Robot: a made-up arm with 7 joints.
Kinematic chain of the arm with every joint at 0, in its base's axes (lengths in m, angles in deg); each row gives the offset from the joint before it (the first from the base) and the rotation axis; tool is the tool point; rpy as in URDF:
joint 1: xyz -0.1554 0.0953 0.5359 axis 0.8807 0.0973 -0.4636
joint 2: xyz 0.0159 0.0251 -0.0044 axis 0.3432 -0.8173 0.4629
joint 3: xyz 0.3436 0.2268 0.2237 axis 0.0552 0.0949 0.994
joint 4: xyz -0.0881 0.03 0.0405 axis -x
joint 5: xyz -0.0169 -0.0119 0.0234 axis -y
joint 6: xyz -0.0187 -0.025 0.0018 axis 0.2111 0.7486 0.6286
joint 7: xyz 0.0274 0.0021 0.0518 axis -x
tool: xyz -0.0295 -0.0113 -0.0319 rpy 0 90 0
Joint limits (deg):
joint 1: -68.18..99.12
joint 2: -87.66..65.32
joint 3: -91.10..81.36
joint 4: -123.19..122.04
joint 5: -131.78..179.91
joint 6: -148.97..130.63
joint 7: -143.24..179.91
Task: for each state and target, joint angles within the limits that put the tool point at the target. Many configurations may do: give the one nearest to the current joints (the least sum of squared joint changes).
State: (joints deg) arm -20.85 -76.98 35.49 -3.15 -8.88 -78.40 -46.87
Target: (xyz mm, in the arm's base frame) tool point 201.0 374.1 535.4
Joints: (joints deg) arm -31.20 -38.91 27.82 0.77 -10.20 -77.87 -49.86
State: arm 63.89 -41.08 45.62 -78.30 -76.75 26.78 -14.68
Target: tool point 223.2 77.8 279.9
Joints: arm 73.50 -70.16 51.18 -59.41 -95.68 27.62 -57.05
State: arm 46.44 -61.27 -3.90 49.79 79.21 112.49 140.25
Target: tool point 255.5 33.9 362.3
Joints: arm 68.55 -75.69 41.50 39.23 103.67 90.74 148.37
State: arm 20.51 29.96 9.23 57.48 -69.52 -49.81 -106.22
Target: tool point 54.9 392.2 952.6
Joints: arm 8.46 17.13 -16.45 56.51 -66.48 -47.02 -115.49
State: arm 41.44 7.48 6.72 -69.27 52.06 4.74 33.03
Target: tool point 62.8 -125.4 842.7
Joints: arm 76.59 16.19 -27.60 -75.16 59.57 -0.97 21.44
